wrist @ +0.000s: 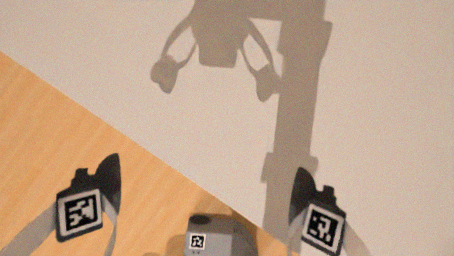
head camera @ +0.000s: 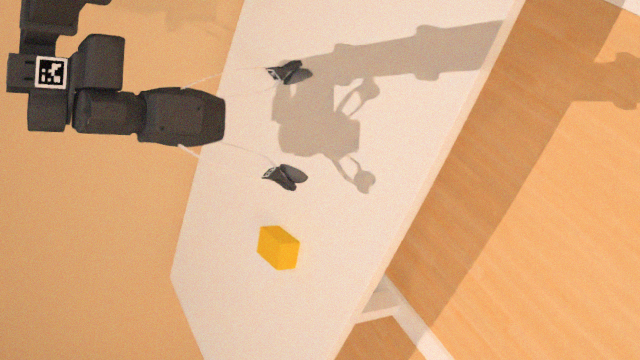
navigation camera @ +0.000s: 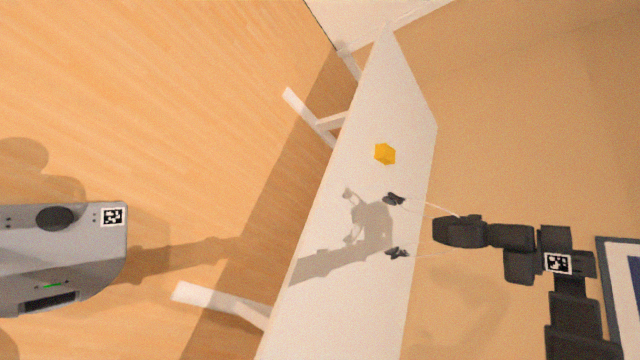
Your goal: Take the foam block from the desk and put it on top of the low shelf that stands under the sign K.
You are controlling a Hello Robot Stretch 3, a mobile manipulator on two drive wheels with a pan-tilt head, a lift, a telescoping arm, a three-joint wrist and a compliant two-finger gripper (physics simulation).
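Pixels of known places: gripper, fingertip midpoint: (wrist: pixel 208 180) (head camera: pixel 306 126) (navigation camera: pixel 384 224); robot's base, origin of the base link: (wrist: pixel 196 250) (navigation camera: pixel 55 217).
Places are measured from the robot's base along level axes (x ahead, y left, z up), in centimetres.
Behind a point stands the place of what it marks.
The yellow foam block (head camera: pixel 278 248) @(x 21.6, y -89.1, z 76.6 cm) (navigation camera: pixel 384 154) @(x 21.4, y -88.5, z 76.5 cm) lies on the white desk (head camera: pixel 240 310) @(x 43.4, y -113.7, z 72.0 cm) (navigation camera: pixel 350 310) @(x -33.5, y -69.5, z 72.0 cm) (wrist: pixel 390 125) @(x -30.5, y -65.1, z 72.0 cm), near one end of it. My gripper (head camera: pixel 290 125) @(x -2.2, y -59.0, z 91.7 cm) (navigation camera: pixel 395 226) @(x -2.2, y -59.0, z 91.7 cm) (wrist: pixel 208 180) @(x -2.2, y -59.0, z 91.7 cm) is open and empty. It is above the desk with its fingers wide apart, to one side of the block and apart from it; in the head camera view the block is below the nearer finger. The block does not show in the wrist view. The low shelf and the sign K do not show in these views.
The robot's base (navigation camera: pixel 60 255) @(x -10.7, y -1.4, z 16.0 cm) (wrist: pixel 212 237) @(x -6.0, y -15.1, z 16.0 cm) stands on the wooden floor beside the desk. White desk legs (head camera: pixel 420 335) (navigation camera: pixel 215 297) reach out over the floor. A wall runs along the desk's far side, with a dark-framed picture (navigation camera: pixel 603 280) @(x -24.5, y -127.5, z 134.2 cm) near the arm.
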